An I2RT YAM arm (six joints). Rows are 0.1 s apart.
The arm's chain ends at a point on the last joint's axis. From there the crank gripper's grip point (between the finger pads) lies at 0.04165 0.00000 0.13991 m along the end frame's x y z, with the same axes.
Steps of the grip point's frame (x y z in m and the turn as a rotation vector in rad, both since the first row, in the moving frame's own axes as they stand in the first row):
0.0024, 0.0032, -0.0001, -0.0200, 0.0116, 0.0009
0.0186, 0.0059, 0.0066, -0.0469, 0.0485, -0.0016
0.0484, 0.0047, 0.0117, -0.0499, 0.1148, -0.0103
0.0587, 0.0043, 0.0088, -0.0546, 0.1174, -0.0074
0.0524, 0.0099, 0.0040, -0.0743, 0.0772, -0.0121
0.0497, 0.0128, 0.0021, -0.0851, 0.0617, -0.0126
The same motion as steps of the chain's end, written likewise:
0.0008, 0.0004, 0.0004, -0.0200, 0.0116, 0.0009
0.0119, -0.0005, 0.0089, -0.0469, 0.0485, -0.0016
0.0326, -0.0016, 0.0176, -0.0499, 0.1148, -0.0103
0.0426, -0.0028, 0.0148, -0.0546, 0.1174, -0.0074
0.0417, 0.0002, 0.0080, -0.0743, 0.0772, -0.0121
0.0411, 0.0016, 0.0054, -0.0851, 0.0617, -0.0126

